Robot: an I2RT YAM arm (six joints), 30 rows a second.
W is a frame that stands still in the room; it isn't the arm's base.
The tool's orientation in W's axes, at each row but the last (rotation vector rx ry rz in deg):
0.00, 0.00, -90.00
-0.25, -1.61, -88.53
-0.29, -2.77, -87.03
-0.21, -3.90, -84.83
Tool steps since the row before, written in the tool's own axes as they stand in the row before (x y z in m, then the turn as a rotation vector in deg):
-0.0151, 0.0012, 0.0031, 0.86, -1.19, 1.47
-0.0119, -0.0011, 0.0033, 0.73, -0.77, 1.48
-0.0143, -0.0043, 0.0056, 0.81, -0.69, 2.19
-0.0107, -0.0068, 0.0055, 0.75, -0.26, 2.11
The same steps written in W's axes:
0.0012, 0.0151, 0.0031, -1.19, -0.86, 1.47
-0.0015, 0.0119, 0.0030, -0.77, -0.72, 1.48
-0.0052, 0.0142, 0.0050, -0.71, -0.77, 2.20
-0.0080, 0.0103, 0.0047, -0.28, -0.68, 2.13

